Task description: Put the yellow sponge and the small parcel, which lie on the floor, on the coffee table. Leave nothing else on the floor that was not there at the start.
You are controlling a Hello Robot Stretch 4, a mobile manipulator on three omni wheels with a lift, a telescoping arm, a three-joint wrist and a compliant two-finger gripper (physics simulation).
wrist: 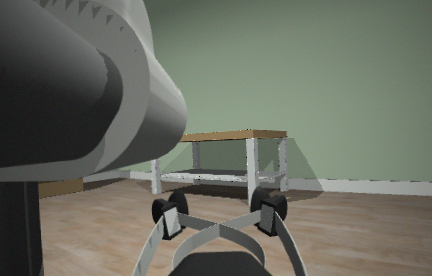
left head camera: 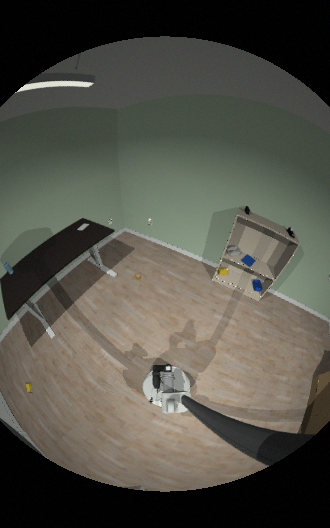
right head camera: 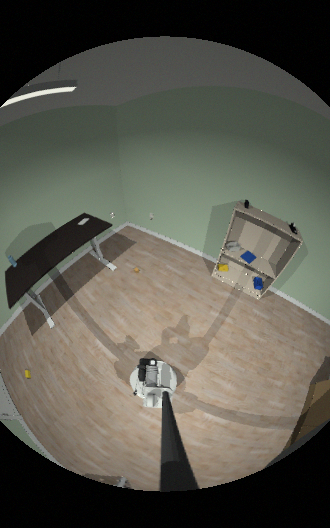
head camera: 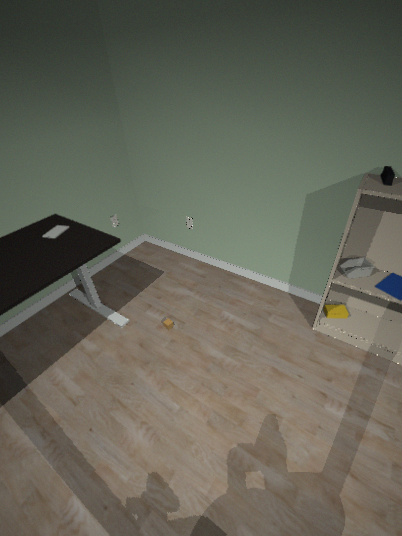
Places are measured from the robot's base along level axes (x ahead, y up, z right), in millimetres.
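Pixels of known places: gripper, between the fingertips: [wrist: 219, 203] [left head camera: 156, 403] [right head camera: 140, 396].
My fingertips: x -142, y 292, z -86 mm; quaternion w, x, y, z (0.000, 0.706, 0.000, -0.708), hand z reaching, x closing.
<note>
Ahead of a thing's pixels: the offset from my fingertips to its top centre. Level surfaces: height alone.
The small parcel {dx +1530, dy -269, dz -263 mm} [head camera: 168, 323] [left head camera: 138, 276] [right head camera: 136, 270], a little orange-brown box, lies on the floor near the foot of the dark desk. A small yellow block that looks like the sponge {dx -300, dy -274, dz -1525 mm} [left head camera: 29, 387] [right head camera: 27, 374] lies on the floor at the far left of both side head views. The coffee table [wrist: 267, 134], with a wooden top, white legs and a lower shelf, stands by the wall in the wrist view. My gripper [wrist: 219, 203] is open and empty, its fingertips wide apart, some way in front of the coffee table.
The dark desk {dy +401 mm} [head camera: 30, 255] [left head camera: 50, 255] [right head camera: 47, 250] stands at the left with a white item on top. A shelf unit [head camera: 345, 227] [left head camera: 267, 226] [right head camera: 270, 220] by the wall holds a yellow block {dx +1542, dy -174, dz +969 mm} [head camera: 336, 311] and blue things. A brown object [left head camera: 317, 407] [right head camera: 312, 410] stands at the right.
</note>
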